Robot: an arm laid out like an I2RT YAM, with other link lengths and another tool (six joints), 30 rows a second.
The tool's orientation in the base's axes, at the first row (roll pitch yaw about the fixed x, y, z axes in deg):
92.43, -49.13, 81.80
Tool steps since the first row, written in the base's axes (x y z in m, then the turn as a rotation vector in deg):
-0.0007, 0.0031, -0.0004, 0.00, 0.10, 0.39
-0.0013, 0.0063, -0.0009, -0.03, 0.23, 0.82
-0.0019, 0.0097, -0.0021, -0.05, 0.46, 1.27
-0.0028, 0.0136, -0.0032, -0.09, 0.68, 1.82
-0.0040, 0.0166, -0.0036, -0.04, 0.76, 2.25
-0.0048, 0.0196, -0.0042, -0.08, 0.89, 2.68
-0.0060, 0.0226, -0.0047, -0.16, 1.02, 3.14
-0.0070, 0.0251, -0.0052, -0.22, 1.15, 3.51
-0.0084, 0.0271, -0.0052, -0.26, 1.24, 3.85
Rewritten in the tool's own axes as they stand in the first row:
0.0016, -0.0026, -0.0010, 0.36, 0.18, -0.02
0.0033, -0.0053, -0.0020, 0.77, 0.36, -0.08
0.0045, -0.0086, -0.0029, 1.25, 0.49, -0.14
0.0061, -0.0122, -0.0042, 1.81, 0.68, -0.22
0.0077, -0.0146, -0.0057, 2.19, 0.90, -0.19
0.0091, -0.0172, -0.0068, 2.60, 1.09, -0.25
0.0105, -0.0197, -0.0083, 3.02, 1.29, -0.36
0.0117, -0.0219, -0.0096, 3.38, 1.44, -0.44
0.0128, -0.0233, -0.0112, 3.69, 1.60, -0.50

